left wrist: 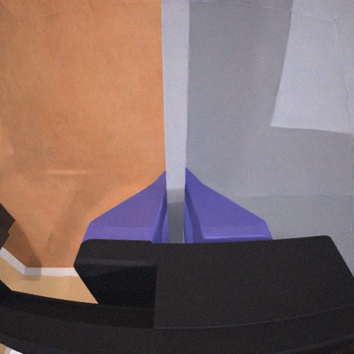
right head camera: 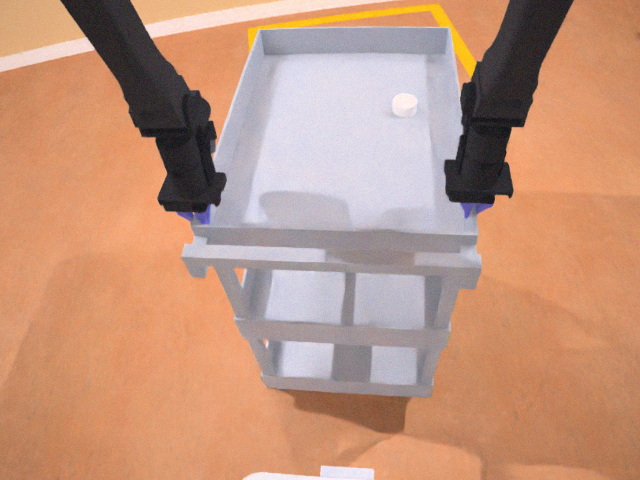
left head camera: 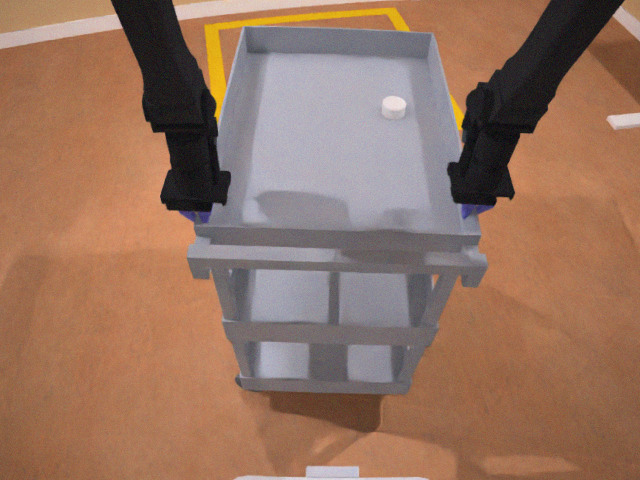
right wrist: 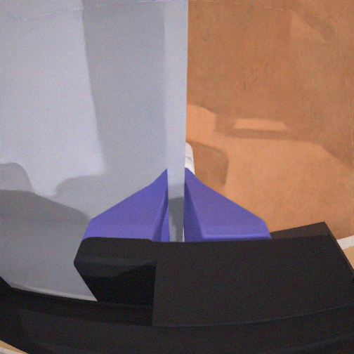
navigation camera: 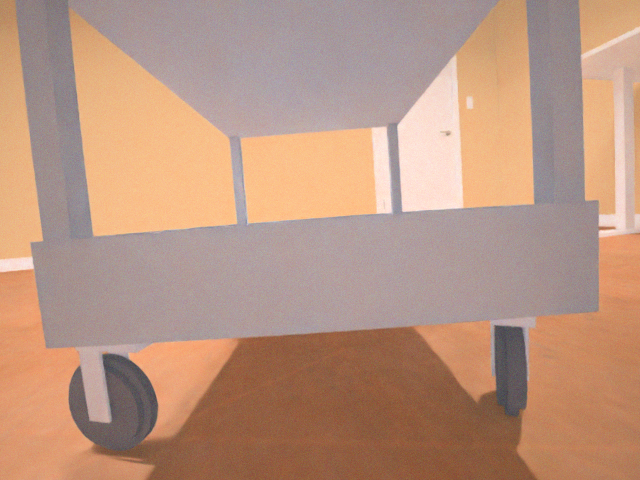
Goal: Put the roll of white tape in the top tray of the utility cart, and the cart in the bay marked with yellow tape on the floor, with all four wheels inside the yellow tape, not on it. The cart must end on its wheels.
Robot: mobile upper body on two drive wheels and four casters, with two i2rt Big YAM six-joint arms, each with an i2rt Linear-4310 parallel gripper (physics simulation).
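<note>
The grey utility cart stands upright on its wheels in front of me. The roll of white tape lies in its top tray, toward the far right; it also shows in the right head view. My left gripper is shut on the tray's left rim. My right gripper is shut on the tray's right rim. The yellow tape bay lies on the floor beyond the cart; the cart's far end overlaps it in the head views. Two near wheels rest on the floor.
A white line runs along the floor's far edge by the wall. A small white piece lies on the floor at the right. A white door shows in the orange wall ahead.
</note>
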